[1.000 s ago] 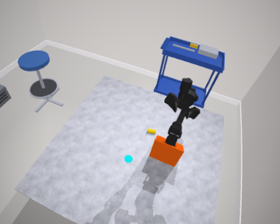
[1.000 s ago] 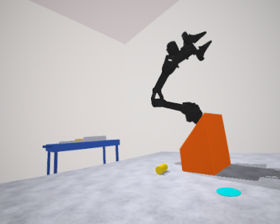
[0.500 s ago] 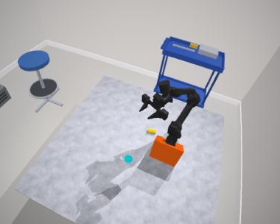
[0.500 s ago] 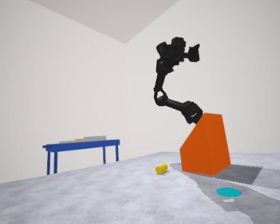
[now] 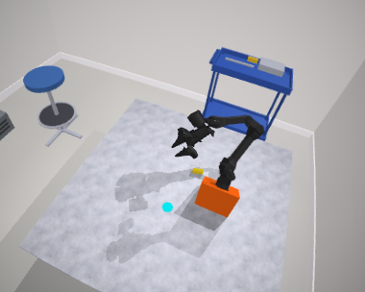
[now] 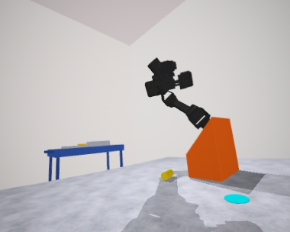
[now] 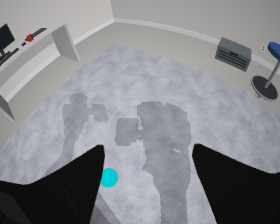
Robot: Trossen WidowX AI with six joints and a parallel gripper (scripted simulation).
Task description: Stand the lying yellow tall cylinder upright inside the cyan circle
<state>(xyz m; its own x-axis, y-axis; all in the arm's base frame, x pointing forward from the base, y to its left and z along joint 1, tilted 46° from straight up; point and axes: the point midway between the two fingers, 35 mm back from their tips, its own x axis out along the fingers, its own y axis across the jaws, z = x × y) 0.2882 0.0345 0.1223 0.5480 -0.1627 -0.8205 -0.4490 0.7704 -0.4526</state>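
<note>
Now: gripper tip 150 mm past the yellow tall cylinder, 150 mm to the left of it and 320 mm above it. The rest, counted from my gripper tip: cyan circle 30 mm behind, 140 mm to the left, 340 mm below.
</note>
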